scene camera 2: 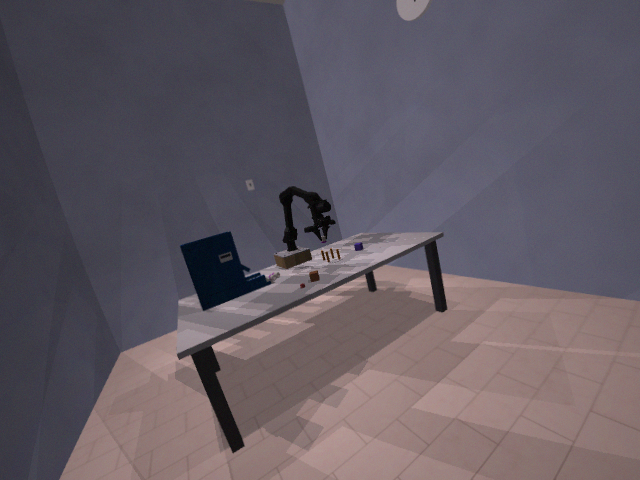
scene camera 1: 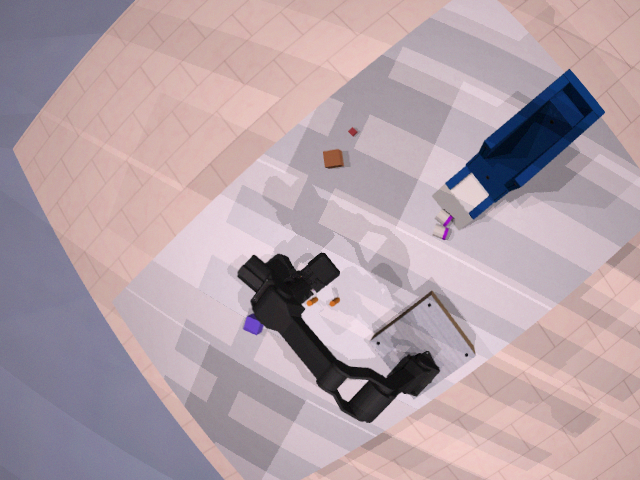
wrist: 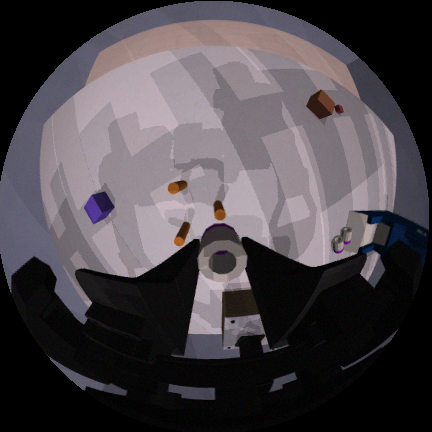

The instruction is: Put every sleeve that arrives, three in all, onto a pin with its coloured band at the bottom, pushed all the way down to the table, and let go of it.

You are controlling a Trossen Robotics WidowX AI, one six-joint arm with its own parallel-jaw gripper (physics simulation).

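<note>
My gripper (wrist: 220,243) (scene camera 2: 324,238) is shut on a grey-white sleeve (wrist: 221,259) with a purple band at its lower end, held upright above the table. Orange-brown pins stand upright on the table; one pin (wrist: 219,210) shows just beyond the sleeve, another pin (wrist: 182,234) to its left and another pin (wrist: 177,187) farther away. Two pins (scene camera 1: 312,301) (scene camera 1: 334,301) show beside the gripper in scene camera 1, and several are below it in scene camera 2. Two other sleeves (scene camera 1: 443,218) (scene camera 1: 440,231) with purple bands lie by the chute mouth, also seen in the wrist view (wrist: 347,235) (wrist: 338,244).
The blue chute (scene camera 1: 560,139) (scene camera 2: 214,271) stands at one end of the table. A purple block (scene camera 1: 252,324) (scene camera 2: 358,246) (wrist: 99,207), a brown block (scene camera 1: 332,158) (scene camera 2: 314,275) (wrist: 320,104) and a small red cube (scene camera 1: 352,131) (scene camera 2: 302,285) (wrist: 339,109) stand on the table. The arm rests on a box-like base (scene camera 1: 439,330) (scene camera 2: 293,257).
</note>
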